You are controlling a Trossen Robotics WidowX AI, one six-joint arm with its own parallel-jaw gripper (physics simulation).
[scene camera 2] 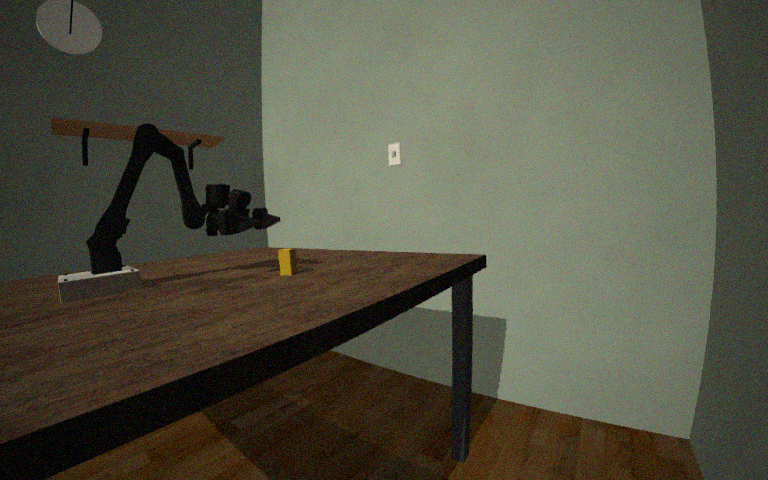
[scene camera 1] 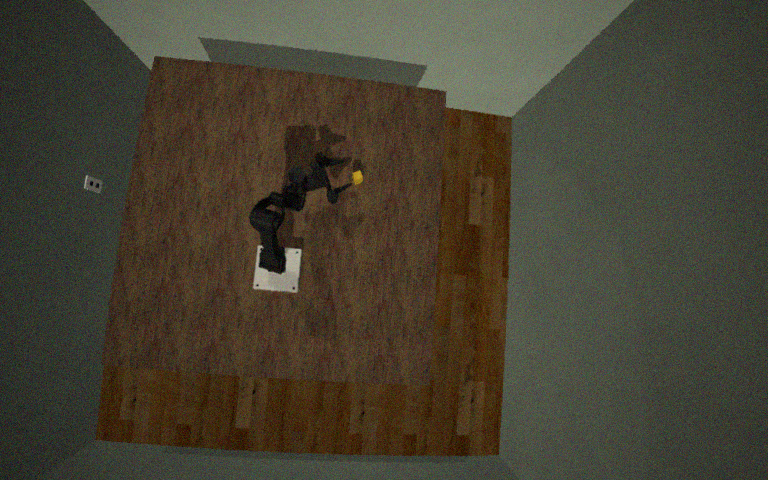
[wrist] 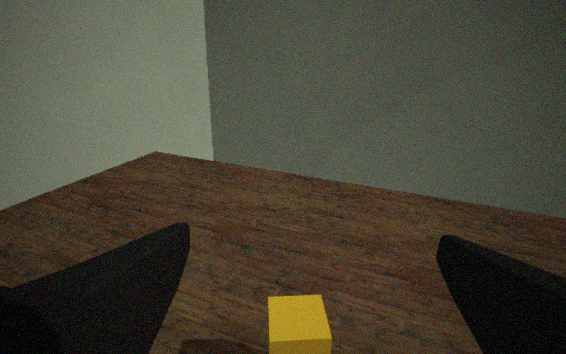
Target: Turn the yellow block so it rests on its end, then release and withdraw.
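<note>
The yellow block (scene camera 1: 357, 177) (scene camera 2: 287, 262) (wrist: 300, 318) stands upright on its end on the wooden table. In the wrist view its top face shows at the bottom edge, and its lower part is cut off. My gripper (scene camera 1: 350, 172) (scene camera 2: 266, 221) (wrist: 315, 241) is open and empty. In the second scene view it hangs above the block's height and a little to its left, apart from it. In the wrist view the two black fingers stand wide at left and right, with the block low between them in the picture.
The arm's white base plate (scene camera 1: 290, 277) (scene camera 2: 99, 285) sits on the table (scene camera 1: 368, 316) (scene camera 2: 186, 333) (wrist: 350, 215). The table's far corner and edges show in the wrist view, with walls beyond. A wooden shelf (scene camera 2: 116, 130) is on the wall behind the arm.
</note>
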